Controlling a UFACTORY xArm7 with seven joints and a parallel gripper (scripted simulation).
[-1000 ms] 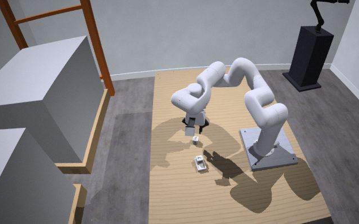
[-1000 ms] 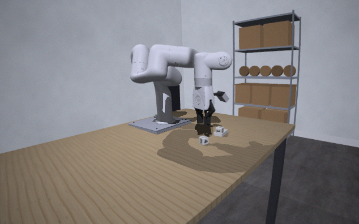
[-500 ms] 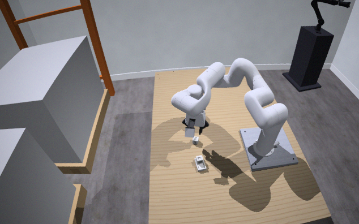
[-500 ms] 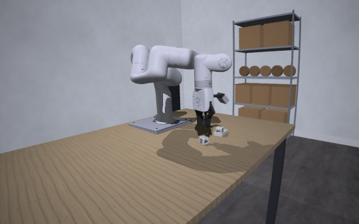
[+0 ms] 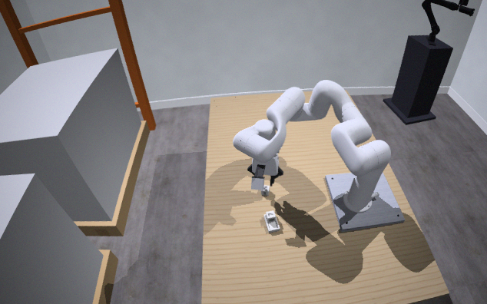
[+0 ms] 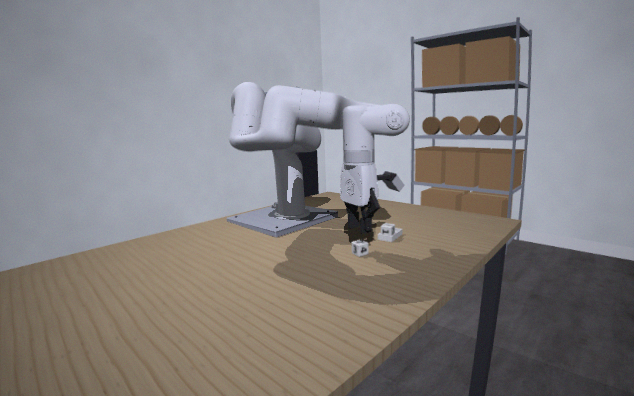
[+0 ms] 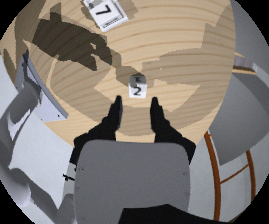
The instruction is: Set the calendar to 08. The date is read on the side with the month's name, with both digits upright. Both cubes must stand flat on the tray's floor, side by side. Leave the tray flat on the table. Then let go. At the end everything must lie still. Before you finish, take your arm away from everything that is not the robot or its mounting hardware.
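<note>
Now: hand 7 cm above the white digit cube. The rest, counted from my hand: white tray 2 cm ahead, 16 cm to the left, 7 cm below.
</note>
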